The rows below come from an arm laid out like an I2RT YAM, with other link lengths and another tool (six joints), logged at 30 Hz.
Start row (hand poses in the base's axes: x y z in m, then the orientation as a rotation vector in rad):
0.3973 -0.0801 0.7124 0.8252 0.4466 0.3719
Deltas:
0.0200 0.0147 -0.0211 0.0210 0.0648 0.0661
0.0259 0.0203 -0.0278 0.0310 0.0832 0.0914
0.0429 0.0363 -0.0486 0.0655 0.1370 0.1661
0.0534 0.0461 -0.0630 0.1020 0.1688 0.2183
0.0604 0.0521 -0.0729 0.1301 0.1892 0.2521
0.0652 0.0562 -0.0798 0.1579 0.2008 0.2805
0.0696 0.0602 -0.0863 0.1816 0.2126 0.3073
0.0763 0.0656 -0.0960 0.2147 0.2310 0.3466
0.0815 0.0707 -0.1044 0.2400 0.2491 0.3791
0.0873 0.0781 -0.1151 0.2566 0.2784 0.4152
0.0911 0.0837 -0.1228 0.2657 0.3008 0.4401
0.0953 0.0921 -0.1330 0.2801 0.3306 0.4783
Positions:
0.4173 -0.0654 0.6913 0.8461 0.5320 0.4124
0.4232 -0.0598 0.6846 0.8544 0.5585 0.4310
0.4402 -0.0438 0.6638 0.8831 0.6357 0.4875
0.4507 -0.0340 0.6494 0.9136 0.6825 0.5326
0.4577 -0.0280 0.6395 0.9375 0.7121 0.5631
0.4625 -0.0239 0.6326 0.9605 0.7310 0.5923
0.4669 -0.0199 0.6261 0.9797 0.7501 0.6188
0.4736 -0.0145 0.6164 1.0064 0.7794 0.6570
0.4788 -0.0094 0.6080 1.0268 0.8067 0.6869
0.4846 -0.0020 0.5973 1.0397 0.8477 0.7132
0.4884 0.0036 0.5896 1.0465 0.8785 0.7299
0.4926 0.0120 0.5794 1.0563 0.9214 0.7574

